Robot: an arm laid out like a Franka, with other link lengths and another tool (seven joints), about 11 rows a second.
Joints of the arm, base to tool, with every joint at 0 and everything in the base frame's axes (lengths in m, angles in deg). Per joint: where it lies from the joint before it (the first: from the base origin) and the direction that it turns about. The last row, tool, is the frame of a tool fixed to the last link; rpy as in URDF.
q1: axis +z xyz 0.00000 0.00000 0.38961
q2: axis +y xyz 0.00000 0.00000 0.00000
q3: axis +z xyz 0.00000 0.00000 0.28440
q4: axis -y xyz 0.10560 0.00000 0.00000
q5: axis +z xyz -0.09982 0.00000 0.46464
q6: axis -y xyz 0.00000 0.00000 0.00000
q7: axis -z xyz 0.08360 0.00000 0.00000
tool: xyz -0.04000 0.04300 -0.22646 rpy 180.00 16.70 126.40
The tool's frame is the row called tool.
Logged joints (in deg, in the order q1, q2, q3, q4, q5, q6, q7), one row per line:
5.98, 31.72, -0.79, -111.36, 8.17, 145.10, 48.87
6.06, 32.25, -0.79, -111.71, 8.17, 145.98, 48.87
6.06, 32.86, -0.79, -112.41, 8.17, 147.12, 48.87
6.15, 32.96, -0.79, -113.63, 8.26, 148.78, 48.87
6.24, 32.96, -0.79, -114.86, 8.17, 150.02, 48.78
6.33, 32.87, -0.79, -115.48, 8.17, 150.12, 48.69
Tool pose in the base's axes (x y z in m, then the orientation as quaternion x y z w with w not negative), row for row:
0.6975, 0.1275, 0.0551, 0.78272, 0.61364, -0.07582, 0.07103
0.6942, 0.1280, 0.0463, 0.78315, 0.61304, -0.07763, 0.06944
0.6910, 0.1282, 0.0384, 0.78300, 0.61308, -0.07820, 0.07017
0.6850, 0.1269, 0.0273, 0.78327, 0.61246, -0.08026, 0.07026
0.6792, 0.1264, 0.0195, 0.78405, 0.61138, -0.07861, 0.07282
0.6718, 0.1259, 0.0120, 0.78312, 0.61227, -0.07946, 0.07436
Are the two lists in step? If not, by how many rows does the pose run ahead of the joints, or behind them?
The pose runs 1 row behind the joints: the pose in row i belongs to the joints in row i - 1.
